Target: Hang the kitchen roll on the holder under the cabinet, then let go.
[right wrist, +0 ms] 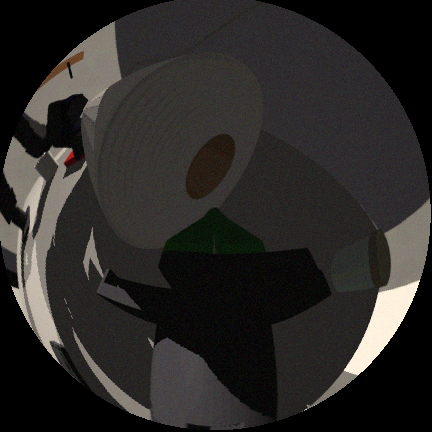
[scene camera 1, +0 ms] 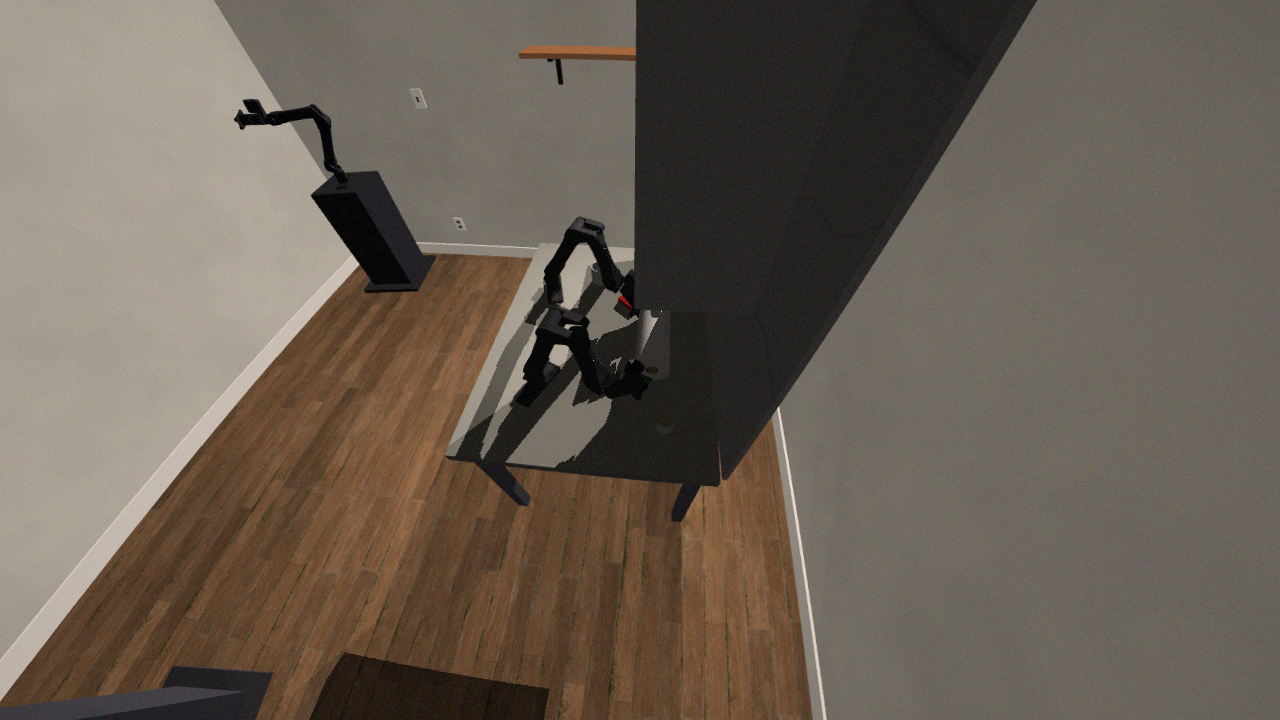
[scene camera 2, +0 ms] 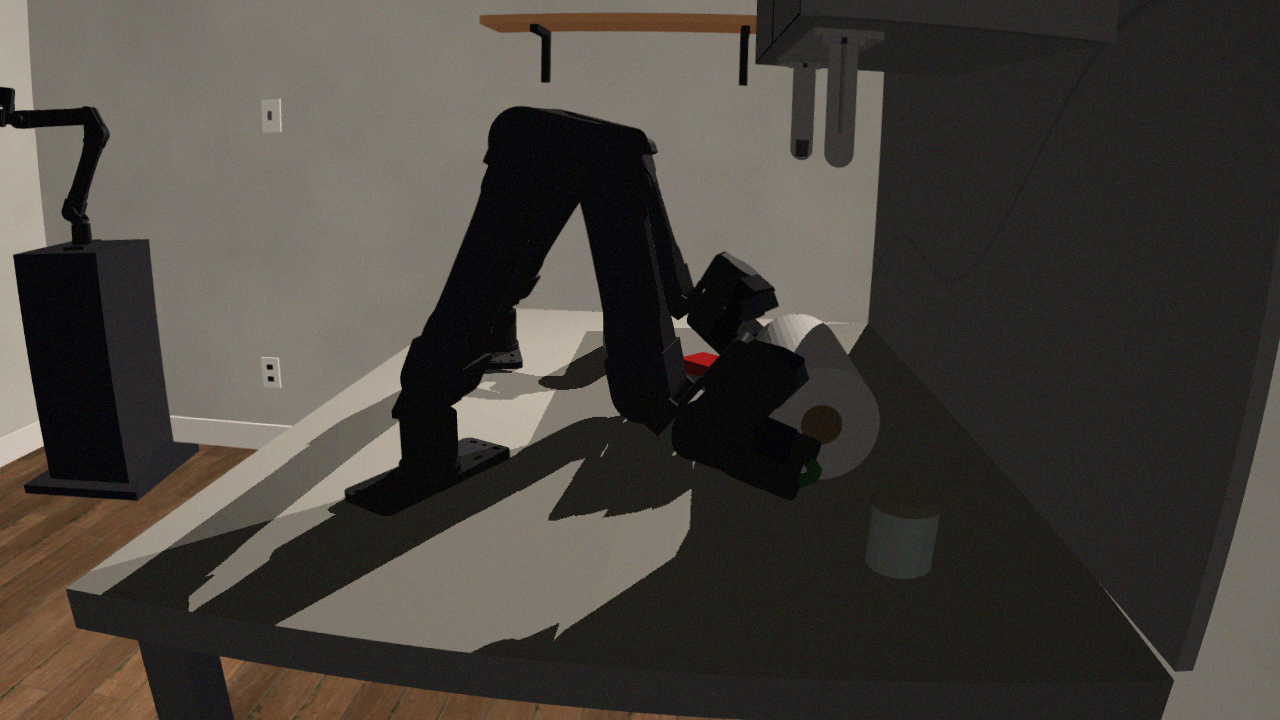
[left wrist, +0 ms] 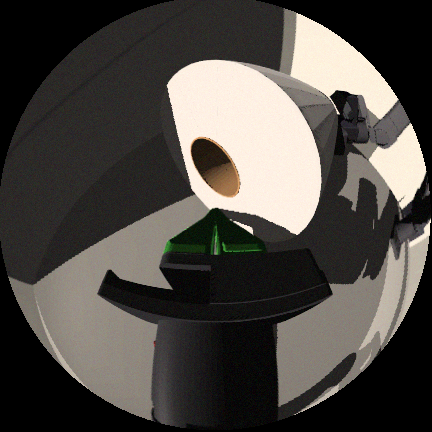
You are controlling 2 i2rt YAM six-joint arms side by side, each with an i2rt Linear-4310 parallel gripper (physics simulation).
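Places are measured from the left arm's base along level axes (x ahead, y left, z up), in millimetres.
Pixels of known places: left gripper, between the fingertips: [left wrist: 214, 212]; right gripper, between the fingertips: [right wrist: 213, 212] [scene camera 1: 651, 379] [scene camera 2: 818, 475]; left arm's base, origin of its link: [scene camera 1: 554, 289] [scene camera 2: 498, 353]; right arm's base, origin of its link: [scene camera 1: 538, 383] [scene camera 2: 431, 477].
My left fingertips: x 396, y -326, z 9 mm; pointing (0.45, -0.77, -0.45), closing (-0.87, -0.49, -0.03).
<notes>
For each thing: its top centre in the pictures, then the offset to it from my left fingertips. Level surfaces: height alone.
- white kitchen roll, centre of its top: [scene camera 2: 810, 337] [right wrist: 116, 81] [left wrist: 300, 80] [scene camera 1: 654, 330] dx -36, dy -135, dz +120 mm
- table, height of its surface: dz -9 mm
- pale jar, centre of its top: [scene camera 2: 908, 492] [right wrist: 384, 255] [scene camera 1: 666, 416] dx -76, dy -463, dz +61 mm
- red block, centre of its top: [scene camera 2: 713, 361] [right wrist: 75, 150] [scene camera 1: 630, 300] dx -68, dy +159, dz +11 mm
The white kitchen roll [scene camera 1: 657, 344] [scene camera 2: 850, 394] [left wrist: 260, 125] [right wrist: 150, 150] lies on its side on the table [scene camera 2: 429, 582], its brown core showing at both ends. My left gripper [left wrist: 214, 212] is shut and empty, with its green tips low by the roll's far end; its tips are hidden in both scene views. My right gripper [scene camera 2: 810, 471] [right wrist: 213, 212] is shut and empty, with its tips low by the roll's near end. The holder's two hanging arms [scene camera 2: 802, 111] [scene camera 2: 839, 107] are under the cabinet [scene camera 2: 948, 40] [scene camera 1: 760, 179], high above the roll, with no roll between them.
A pale jar [scene camera 2: 902, 541] [right wrist: 352, 267] stands to the near side of the roll. A red block [scene camera 2: 702, 362] [scene camera 1: 625, 302] [right wrist: 74, 159] lies behind my arms. A wooden shelf [scene camera 2: 626, 22] is on the back wall. Another arm stands on a pedestal [scene camera 2: 71, 367] [scene camera 1: 366, 232] at the left.
</notes>
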